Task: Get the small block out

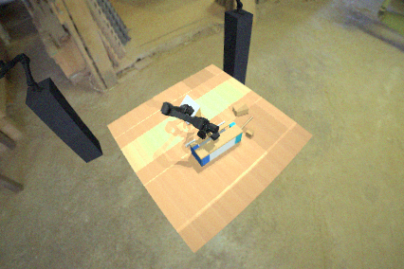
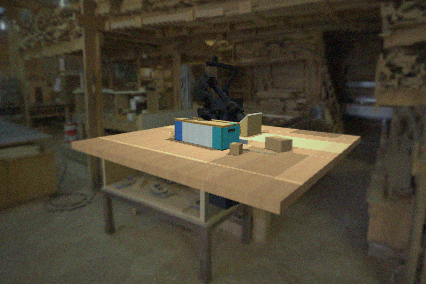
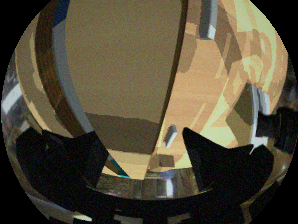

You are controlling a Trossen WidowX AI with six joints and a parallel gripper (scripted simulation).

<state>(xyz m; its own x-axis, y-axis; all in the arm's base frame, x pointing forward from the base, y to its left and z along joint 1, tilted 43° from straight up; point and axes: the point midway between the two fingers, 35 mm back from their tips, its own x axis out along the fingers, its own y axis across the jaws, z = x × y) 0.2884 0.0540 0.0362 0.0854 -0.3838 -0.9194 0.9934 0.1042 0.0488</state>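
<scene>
Now: gripper tip 50 mm short of the small tan block and 20 mm to the right of it. The rest, counted from my gripper tip: larger tan block: 100 mm behind, 370 mm to the left, 60 mm below; then box: 30 mm ahead, 10 mm to the right, 20 mm below.
</scene>
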